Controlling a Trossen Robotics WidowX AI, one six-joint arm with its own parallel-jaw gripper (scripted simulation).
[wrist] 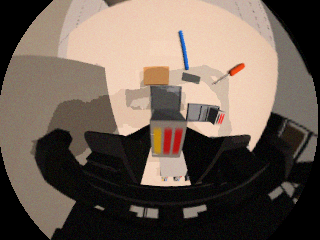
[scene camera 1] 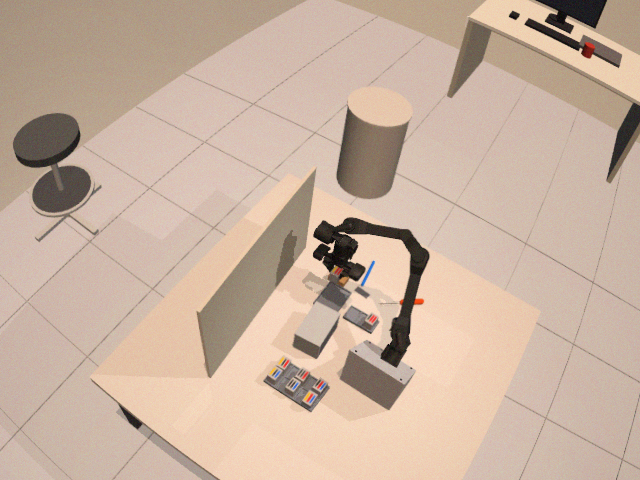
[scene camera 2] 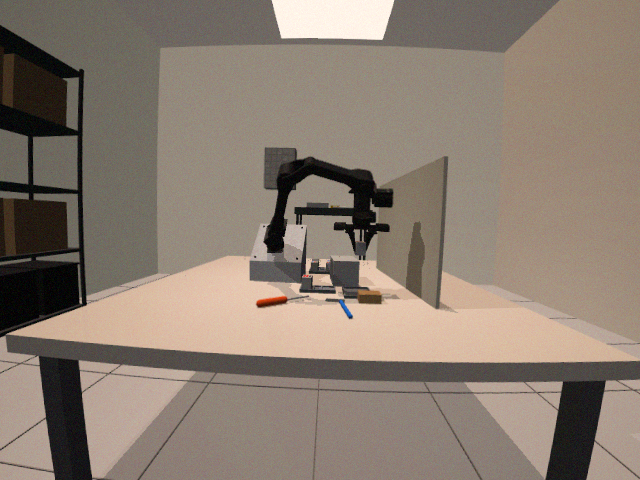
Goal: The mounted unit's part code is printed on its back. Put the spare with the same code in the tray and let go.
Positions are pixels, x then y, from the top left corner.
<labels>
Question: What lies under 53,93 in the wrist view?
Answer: A tall divider panel.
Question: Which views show my gripper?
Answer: The wrist view, scene camera 1 and scene camera 2: all of them.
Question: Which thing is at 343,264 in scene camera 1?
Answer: My gripper.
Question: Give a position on a tall divider panel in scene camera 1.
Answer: At 226,313
</labels>
